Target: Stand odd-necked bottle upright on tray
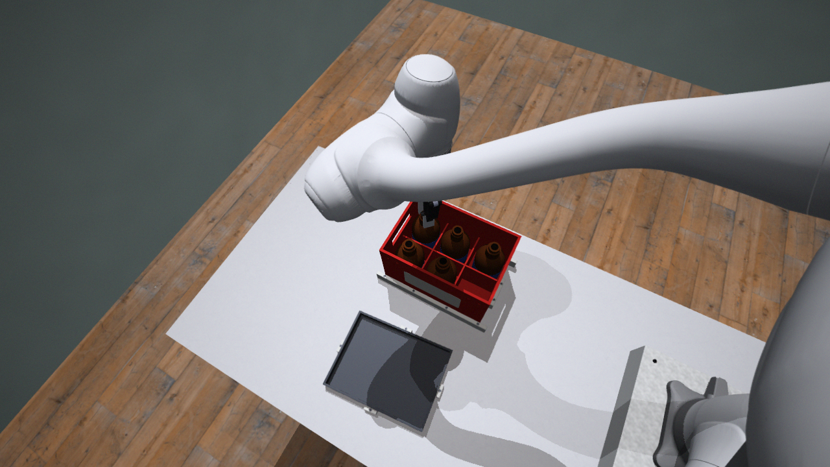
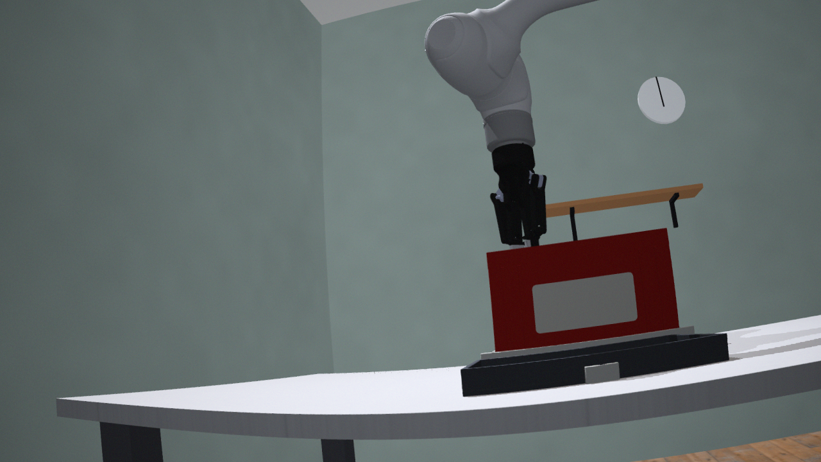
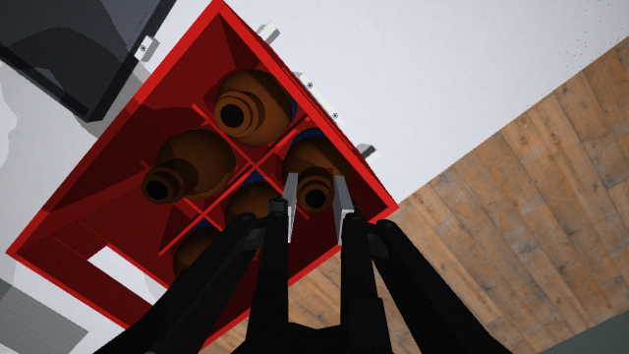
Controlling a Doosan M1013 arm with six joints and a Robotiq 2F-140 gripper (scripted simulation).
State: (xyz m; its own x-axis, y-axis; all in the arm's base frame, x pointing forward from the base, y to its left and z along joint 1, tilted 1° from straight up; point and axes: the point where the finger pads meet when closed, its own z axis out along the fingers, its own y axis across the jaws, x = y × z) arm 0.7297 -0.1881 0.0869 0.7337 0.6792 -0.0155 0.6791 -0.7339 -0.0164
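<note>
The crate lies 9 cm behind my hand, 5 cm to the left of it and 9 cm below it. The rest, counted from my hand: dark tray: 7 cm behind, 34 cm to the left, 16 cm below.
</note>
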